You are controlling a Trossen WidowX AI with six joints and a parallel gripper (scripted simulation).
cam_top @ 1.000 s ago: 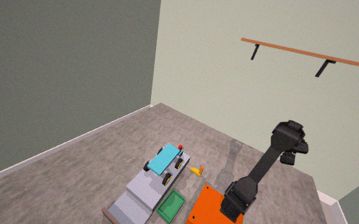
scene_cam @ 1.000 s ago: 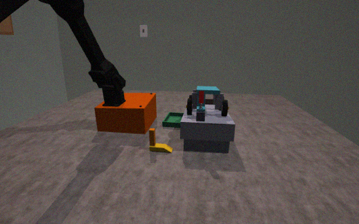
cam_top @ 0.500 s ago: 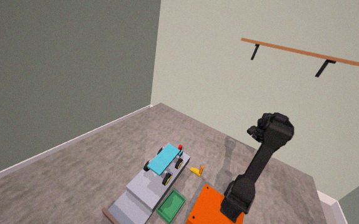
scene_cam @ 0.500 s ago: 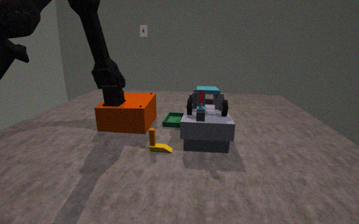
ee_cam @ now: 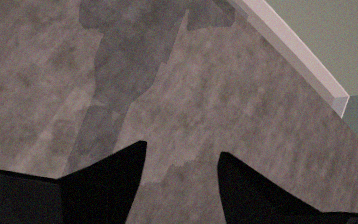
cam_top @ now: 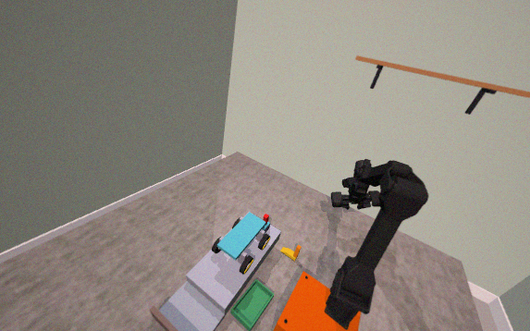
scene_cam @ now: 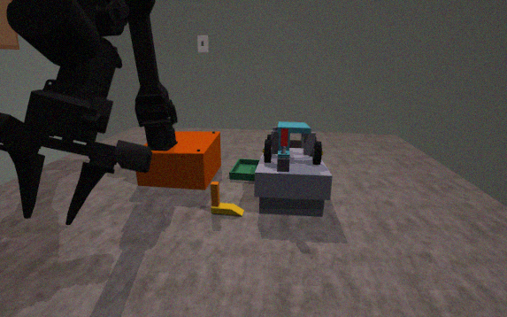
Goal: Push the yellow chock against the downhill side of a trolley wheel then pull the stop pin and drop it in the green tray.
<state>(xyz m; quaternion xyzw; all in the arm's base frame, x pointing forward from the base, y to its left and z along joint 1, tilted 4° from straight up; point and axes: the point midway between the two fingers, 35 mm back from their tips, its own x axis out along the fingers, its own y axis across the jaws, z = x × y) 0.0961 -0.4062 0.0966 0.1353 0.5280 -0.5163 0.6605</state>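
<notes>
My gripper tip is now 12 cm short of the yellow chock, 29 cm to the right of it and 11 cm above it. Also, from my gripper tip: grey ramp 24 cm ahead, 46 cm to the left, 9 cm below; then red-headed stop pin 23 cm ahead, 34 cm to the left; then trolley 24 cm ahead, 45 cm to the left, 2 cm below.
</notes>
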